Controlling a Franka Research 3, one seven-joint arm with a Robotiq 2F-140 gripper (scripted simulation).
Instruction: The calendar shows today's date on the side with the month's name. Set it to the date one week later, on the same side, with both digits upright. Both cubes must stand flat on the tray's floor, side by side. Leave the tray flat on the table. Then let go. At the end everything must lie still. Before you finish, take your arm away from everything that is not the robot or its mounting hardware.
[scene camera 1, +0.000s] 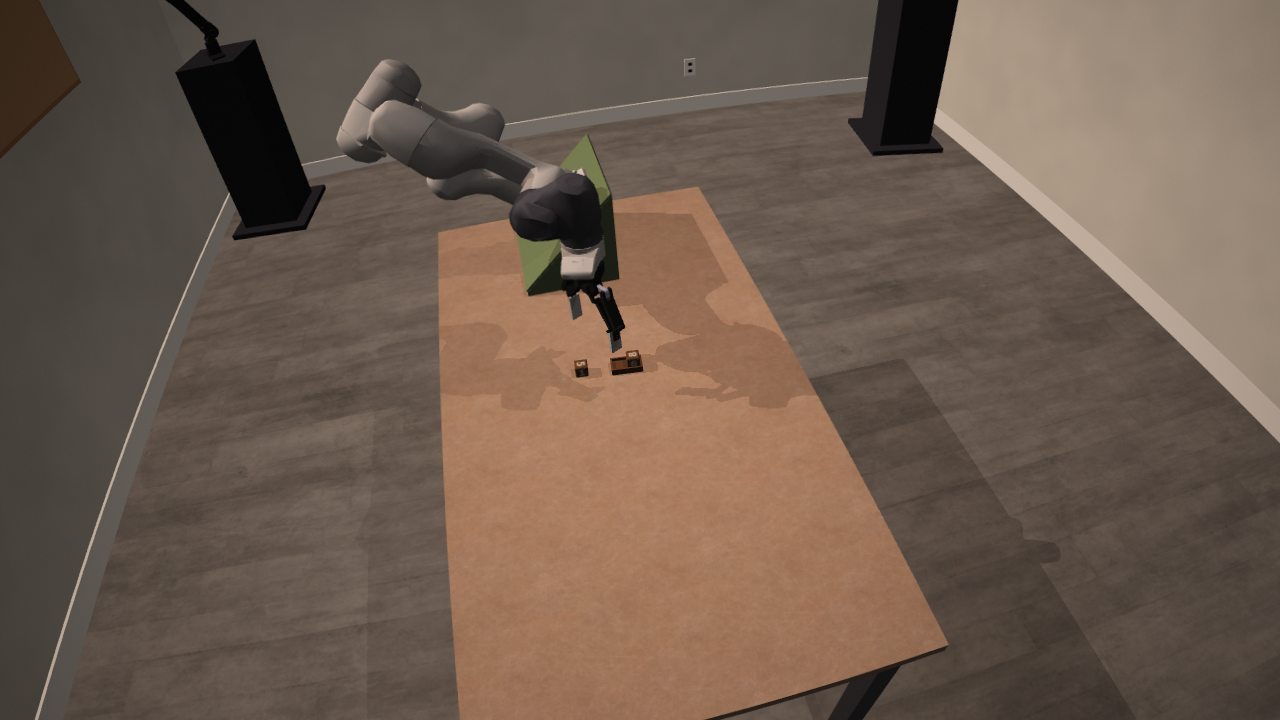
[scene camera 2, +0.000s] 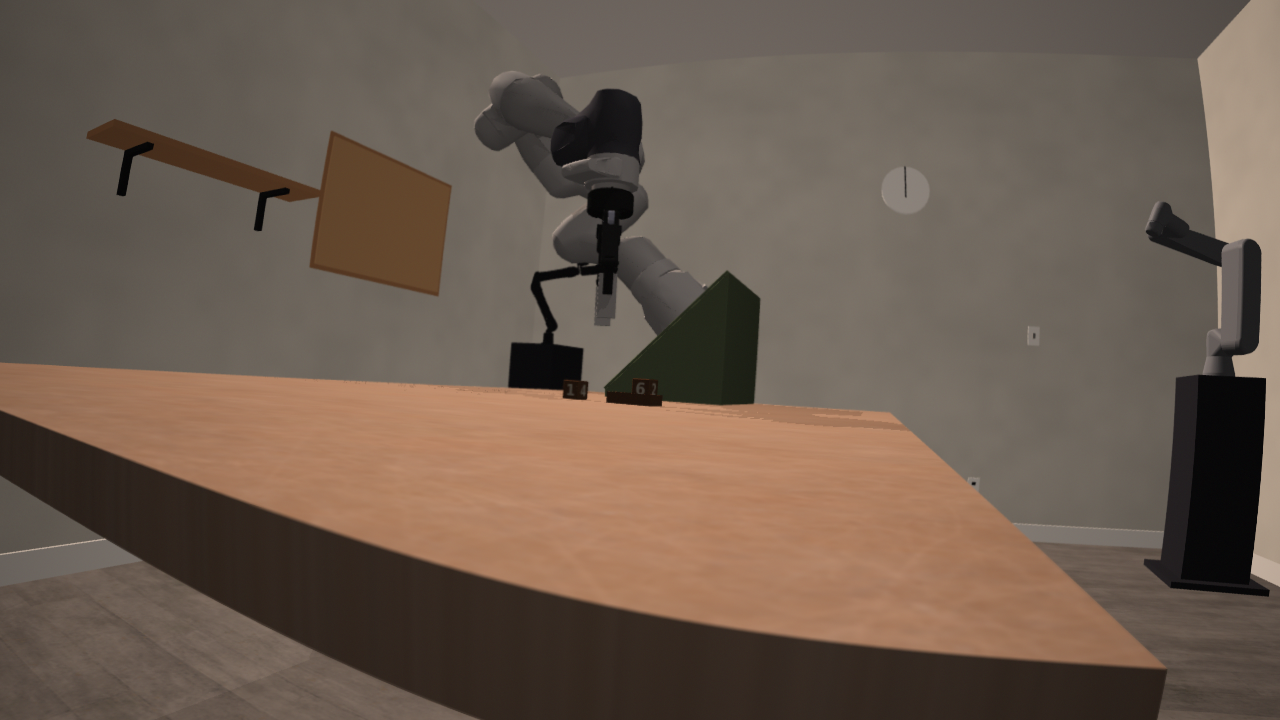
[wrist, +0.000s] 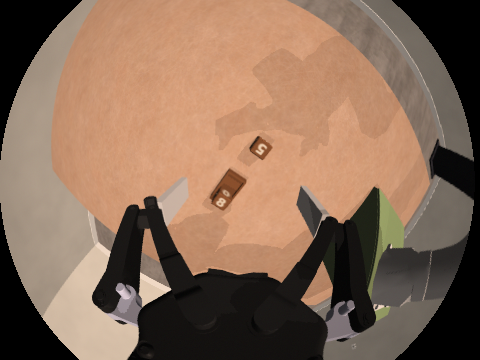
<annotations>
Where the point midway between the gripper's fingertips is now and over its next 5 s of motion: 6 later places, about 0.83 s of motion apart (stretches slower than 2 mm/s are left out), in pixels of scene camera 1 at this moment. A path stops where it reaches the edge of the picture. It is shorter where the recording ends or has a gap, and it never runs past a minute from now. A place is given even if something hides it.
The gripper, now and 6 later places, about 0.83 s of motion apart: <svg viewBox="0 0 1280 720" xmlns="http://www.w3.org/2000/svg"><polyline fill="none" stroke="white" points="596,332 603,331 609,330 615,330 621,329 627,329 630,336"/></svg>
</annotations>
